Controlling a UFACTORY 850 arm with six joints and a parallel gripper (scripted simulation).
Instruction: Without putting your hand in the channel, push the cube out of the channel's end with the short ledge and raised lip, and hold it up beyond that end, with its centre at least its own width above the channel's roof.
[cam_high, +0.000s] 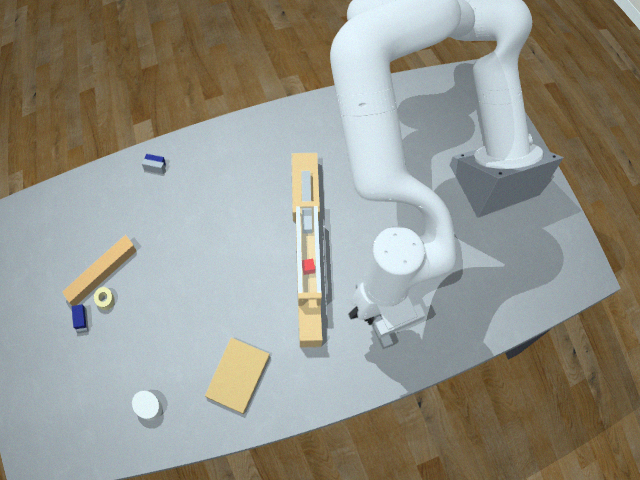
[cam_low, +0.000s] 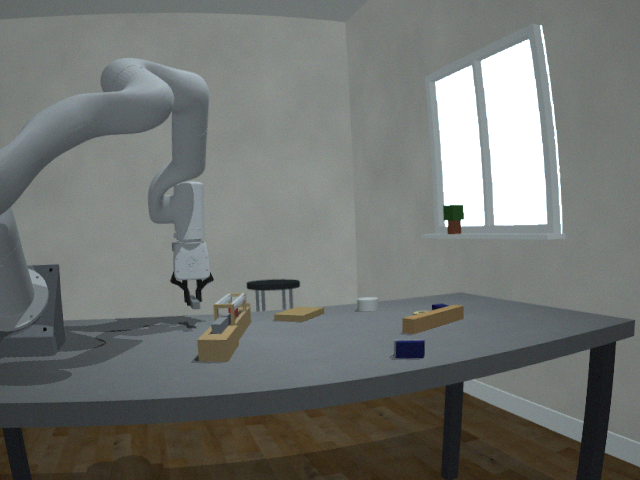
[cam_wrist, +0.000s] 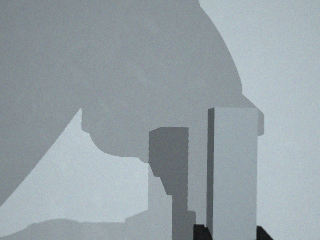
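Right now the channel is 180 mm to the right of my hand, 80 mm ahead of it and 20 mm below it. Also, from my hand: flat wooden board 310 mm ahead, 70 mm below, 20 mm to the left; pale grey bar 10 mm below; red cube 150 mm to the right, 90 mm ahead, 20 mm below.
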